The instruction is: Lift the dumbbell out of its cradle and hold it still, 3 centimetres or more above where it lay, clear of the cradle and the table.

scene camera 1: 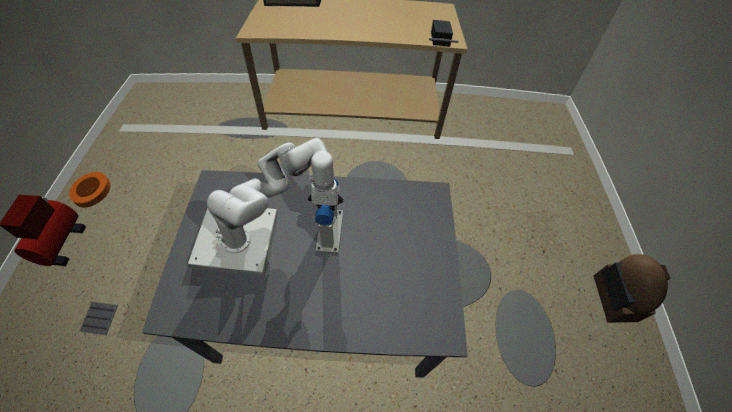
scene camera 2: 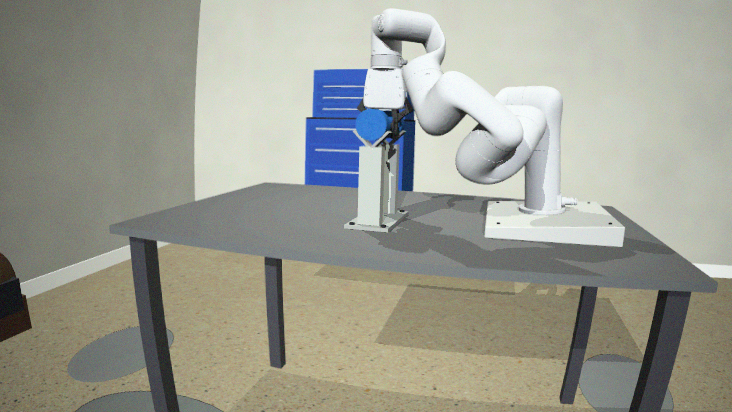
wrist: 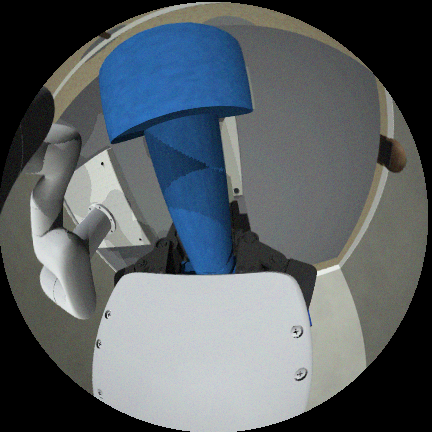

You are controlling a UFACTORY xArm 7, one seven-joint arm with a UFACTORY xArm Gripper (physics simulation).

same spot on cradle: (wrist: 227, 125) = (scene camera 1: 338, 220)
